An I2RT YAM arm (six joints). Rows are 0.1 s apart.
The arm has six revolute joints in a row. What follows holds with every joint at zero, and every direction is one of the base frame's.
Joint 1 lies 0.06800 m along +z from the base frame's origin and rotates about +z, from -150.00 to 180.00 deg.
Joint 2 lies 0.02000 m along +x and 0.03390 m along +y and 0.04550 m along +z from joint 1 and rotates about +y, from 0.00 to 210.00 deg.
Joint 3 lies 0.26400 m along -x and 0.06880 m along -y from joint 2 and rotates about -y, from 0.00 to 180.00 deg.
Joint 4 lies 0.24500 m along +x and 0.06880 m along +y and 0.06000 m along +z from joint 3 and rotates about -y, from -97.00 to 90.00 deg.
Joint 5 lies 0.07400 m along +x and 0.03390 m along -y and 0.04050 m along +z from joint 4 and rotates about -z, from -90.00 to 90.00 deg.
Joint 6 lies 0.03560 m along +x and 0.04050 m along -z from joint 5 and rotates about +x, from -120.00 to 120.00 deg.
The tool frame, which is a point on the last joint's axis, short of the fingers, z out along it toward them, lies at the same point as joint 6; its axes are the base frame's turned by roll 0.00, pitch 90.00 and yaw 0.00 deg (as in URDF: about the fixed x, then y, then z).
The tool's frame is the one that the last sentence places.
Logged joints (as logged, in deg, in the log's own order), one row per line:
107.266 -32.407 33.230 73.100 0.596 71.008
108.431 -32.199 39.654 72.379 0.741 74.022
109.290 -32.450 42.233 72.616 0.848 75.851
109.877 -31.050 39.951 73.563 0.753 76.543
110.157 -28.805 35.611 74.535 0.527 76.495
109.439 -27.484 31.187 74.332 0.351 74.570
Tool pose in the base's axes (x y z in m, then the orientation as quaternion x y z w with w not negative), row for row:
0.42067 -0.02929 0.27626 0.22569 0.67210 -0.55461 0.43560
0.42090 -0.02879 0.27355 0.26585 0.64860 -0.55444 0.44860
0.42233 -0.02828 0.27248 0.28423 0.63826 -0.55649 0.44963
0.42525 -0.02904 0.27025 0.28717 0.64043 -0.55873 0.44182
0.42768 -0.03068 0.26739 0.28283 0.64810 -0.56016 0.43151
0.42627 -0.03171 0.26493 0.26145 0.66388 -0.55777 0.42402
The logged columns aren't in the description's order. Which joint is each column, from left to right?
Columns, left to right: joint 2, joint 6, joint 4, joint 3, joint 1, joint 5.
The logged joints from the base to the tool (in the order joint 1, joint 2, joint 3, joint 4, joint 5, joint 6), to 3 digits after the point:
0.596 107.266 73.100 33.230 71.008 -32.407
0.741 108.431 72.379 39.654 74.022 -32.199
0.848 109.290 72.616 42.233 75.851 -32.450
0.753 109.877 73.563 39.951 76.543 -31.050
0.527 110.157 74.535 35.611 76.495 -28.805
0.351 109.439 74.332 31.187 74.570 -27.484

